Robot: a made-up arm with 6 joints.
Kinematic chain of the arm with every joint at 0, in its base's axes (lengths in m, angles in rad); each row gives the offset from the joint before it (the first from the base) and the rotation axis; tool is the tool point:
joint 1: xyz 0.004 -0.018 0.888 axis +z
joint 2: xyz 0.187 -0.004 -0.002 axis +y
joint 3: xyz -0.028 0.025 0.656 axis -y
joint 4: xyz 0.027 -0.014 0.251 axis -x
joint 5: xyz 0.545 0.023 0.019 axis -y
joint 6: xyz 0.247 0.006 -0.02 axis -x
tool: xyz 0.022 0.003 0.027
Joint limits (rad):
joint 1: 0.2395..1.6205
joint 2: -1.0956..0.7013
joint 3: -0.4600..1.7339
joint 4: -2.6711..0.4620
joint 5: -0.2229..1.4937
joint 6: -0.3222..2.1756
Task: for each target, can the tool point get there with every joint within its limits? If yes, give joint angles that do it. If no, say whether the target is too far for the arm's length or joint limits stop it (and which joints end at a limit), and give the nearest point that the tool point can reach.
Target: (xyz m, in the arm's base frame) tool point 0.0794 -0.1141 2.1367
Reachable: yes | joints 1.2936 -0.8384 0.1549 -2.1303 0.3935 1.9583
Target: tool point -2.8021 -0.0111 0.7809
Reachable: no: too far | nearest point -1.2755 -0.2097 1.0380 | short by 1.561 m
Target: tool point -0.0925 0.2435 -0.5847
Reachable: no: joint limits stop it (at a limit: joint 1, joint 2, joint 3, joint 4, joint 6) | nearest point 0.0654 0.9459 0.7366 | short by 1.505 m
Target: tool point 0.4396 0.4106 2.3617
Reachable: yes | joints 0.9719 0.4047 1.3048 -1.0163 0.7211 1.4420
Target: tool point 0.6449 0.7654 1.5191
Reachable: yes | joints 1.1377 0.1074 -0.2798 -1.7406 1.1162 1.2651
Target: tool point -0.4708 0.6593 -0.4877
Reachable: no: joint limits stop it (at a limit: joint 1, joint 2, joint 3, joint 5, joint 6) | nearest point -0.0960 1.0504 0.7145 | short by 1.319 m
